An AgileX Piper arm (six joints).
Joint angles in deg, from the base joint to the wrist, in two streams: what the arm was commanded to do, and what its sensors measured. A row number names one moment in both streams.
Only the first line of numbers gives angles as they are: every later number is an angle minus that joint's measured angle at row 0.
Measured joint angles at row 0:
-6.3 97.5 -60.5 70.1 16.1 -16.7
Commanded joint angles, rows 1 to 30:
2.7 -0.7 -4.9 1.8 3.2 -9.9
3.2 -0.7 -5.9 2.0 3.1 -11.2
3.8 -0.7 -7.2 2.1 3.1 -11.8
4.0 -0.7 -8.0 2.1 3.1 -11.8
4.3 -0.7 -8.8 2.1 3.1 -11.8
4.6 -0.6 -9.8 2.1 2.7 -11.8
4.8 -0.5 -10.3 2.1 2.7 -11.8
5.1 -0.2 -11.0 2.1 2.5 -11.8
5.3 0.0 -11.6 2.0 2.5 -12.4
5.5 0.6 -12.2 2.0 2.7 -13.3
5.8 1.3 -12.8 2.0 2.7 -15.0
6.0 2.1 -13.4 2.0 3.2 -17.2
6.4 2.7 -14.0 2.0 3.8 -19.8
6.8 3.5 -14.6 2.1 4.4 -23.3
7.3 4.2 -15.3 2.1 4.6 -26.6
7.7 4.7 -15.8 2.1 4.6 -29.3
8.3 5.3 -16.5 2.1 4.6 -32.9
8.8 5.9 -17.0 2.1 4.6 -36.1
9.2 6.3 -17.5 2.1 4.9 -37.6
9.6 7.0 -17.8 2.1 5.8 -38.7
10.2 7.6 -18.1 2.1 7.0 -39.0
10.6 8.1 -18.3 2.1 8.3 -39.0
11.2 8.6 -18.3 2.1 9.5 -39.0
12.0 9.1 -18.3 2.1 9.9 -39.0
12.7 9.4 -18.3 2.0 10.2 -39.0
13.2 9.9 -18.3 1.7 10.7 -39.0
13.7 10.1 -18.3 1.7 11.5 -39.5
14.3 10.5 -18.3 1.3 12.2 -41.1
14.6 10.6 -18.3 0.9 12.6 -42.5
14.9 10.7 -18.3 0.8 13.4 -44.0
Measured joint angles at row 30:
13.3 10.0 -17.8 1.5 10.2 -39.1
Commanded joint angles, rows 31 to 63:
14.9 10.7 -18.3 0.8 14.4 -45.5
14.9 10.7 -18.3 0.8 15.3 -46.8
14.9 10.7 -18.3 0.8 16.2 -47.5
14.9 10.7 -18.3 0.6 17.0 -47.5
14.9 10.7 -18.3 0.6 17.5 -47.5
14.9 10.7 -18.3 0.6 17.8 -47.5
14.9 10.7 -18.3 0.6 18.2 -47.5
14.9 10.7 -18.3 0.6 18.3 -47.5
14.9 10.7 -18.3 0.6 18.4 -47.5
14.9 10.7 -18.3 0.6 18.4 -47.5
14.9 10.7 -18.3 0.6 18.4 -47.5
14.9 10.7 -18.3 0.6 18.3 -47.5
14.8 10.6 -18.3 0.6 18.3 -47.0
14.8 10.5 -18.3 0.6 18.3 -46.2
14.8 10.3 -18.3 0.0 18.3 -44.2
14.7 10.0 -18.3 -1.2 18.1 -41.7
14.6 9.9 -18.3 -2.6 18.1 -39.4
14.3 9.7 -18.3 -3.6 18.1 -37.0
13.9 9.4 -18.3 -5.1 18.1 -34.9
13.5 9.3 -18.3 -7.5 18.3 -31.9
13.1 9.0 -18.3 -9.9 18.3 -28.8
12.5 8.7 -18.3 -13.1 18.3 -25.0
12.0 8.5 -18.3 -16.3 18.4 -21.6
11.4 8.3 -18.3 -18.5 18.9 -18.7
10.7 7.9 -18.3 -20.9 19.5 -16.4
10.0 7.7 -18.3 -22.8 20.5 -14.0
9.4 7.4 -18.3 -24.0 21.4 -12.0
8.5 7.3 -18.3 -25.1 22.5 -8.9
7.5 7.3 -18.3 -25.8 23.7 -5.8
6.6 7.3 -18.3 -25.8 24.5 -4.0
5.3 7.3 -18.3 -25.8 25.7 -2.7
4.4 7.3 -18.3 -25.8 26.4 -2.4
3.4 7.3 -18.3 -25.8 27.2 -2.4
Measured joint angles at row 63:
7.2 7.9 -18.1 -24.3 23.8 -6.6
